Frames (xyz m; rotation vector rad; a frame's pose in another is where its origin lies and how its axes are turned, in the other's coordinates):
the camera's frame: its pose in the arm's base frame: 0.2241 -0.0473 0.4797 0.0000 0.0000 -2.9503
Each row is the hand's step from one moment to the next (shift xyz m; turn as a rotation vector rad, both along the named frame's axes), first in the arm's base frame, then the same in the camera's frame.
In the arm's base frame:
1: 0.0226 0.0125 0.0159 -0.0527 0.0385 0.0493
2: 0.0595 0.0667 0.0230 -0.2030 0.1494 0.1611
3: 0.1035 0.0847 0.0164 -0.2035 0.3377 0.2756
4: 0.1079 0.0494 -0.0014 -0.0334 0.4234 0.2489
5: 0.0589 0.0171 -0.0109 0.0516 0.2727 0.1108
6: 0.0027 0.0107 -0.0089 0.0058 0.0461 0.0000
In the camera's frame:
1: -0.0246 -0.0080 0.0159 0.0444 -0.0478 0.0493
2: -0.0711 -0.0542 0.0230 0.1709 -0.1853 0.1611
3: -0.1177 -0.0635 0.0164 0.1356 -0.3702 0.2756
4: -0.1153 -0.0280 -0.0014 -0.0477 -0.4220 0.2489
5: -0.0611 -0.0056 -0.0109 -0.1025 -0.2579 0.1108
6: -0.0047 -0.0100 -0.0089 -0.0145 -0.0442 0.0000

